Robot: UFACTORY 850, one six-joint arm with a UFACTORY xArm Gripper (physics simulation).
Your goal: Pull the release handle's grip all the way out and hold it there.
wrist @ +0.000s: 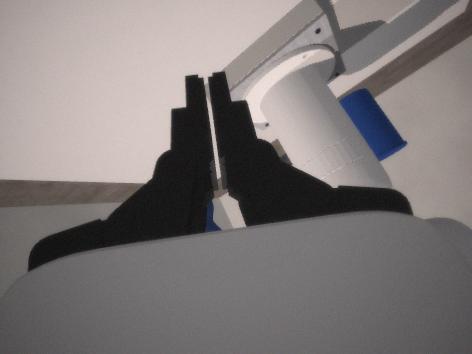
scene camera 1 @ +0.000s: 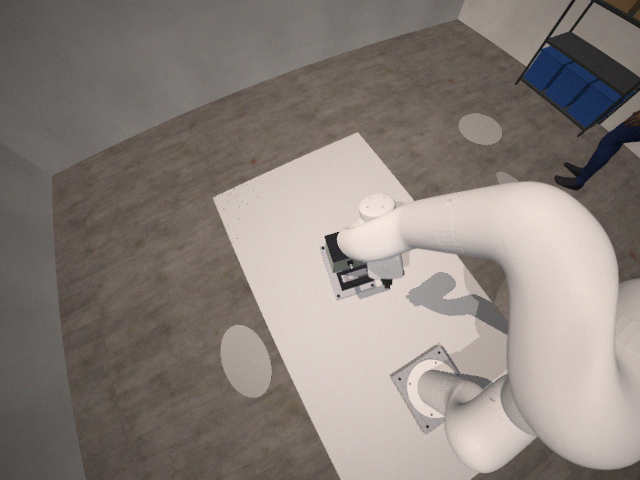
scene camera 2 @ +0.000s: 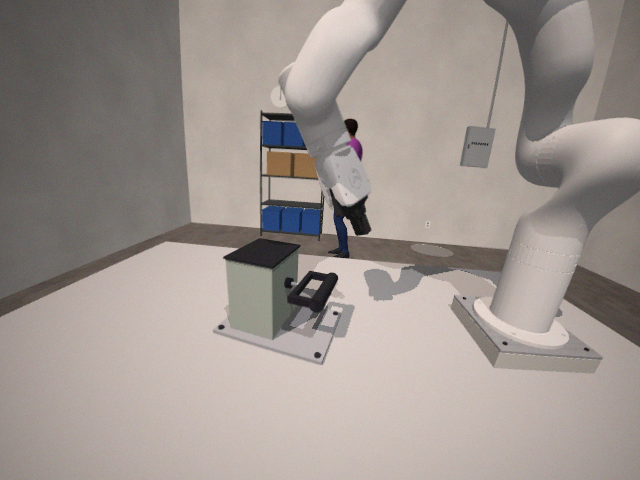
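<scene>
The release handle (scene camera 1: 356, 285) (scene camera 2: 324, 292) is a black rectangular frame with a thick round grip bar. It sticks out from the side of a pale green box with a black lid (scene camera 1: 334, 249) (scene camera 2: 263, 252), and a short length of rod shows between them. The box stands on a grey base plate (scene camera 1: 329, 279) (scene camera 2: 294, 347). My gripper (scene camera 1: 387, 285) (scene camera 2: 363, 231) (wrist: 209, 102) is shut and empty. It is apart from the handle, above it and to its right in the scene camera 2 view. The handle does not show in the wrist view.
The arm's own base plate (scene camera 1: 401, 376) (scene camera 2: 547, 360) is bolted to the white table (scene camera 1: 289, 217) (scene camera 2: 155, 403). Behind the table are a shelf rack (scene camera 2: 261, 175), a person (scene camera 2: 340, 232) and a wall cabinet (scene camera 2: 476, 147). A blue object (wrist: 372, 125) shows in the wrist view.
</scene>
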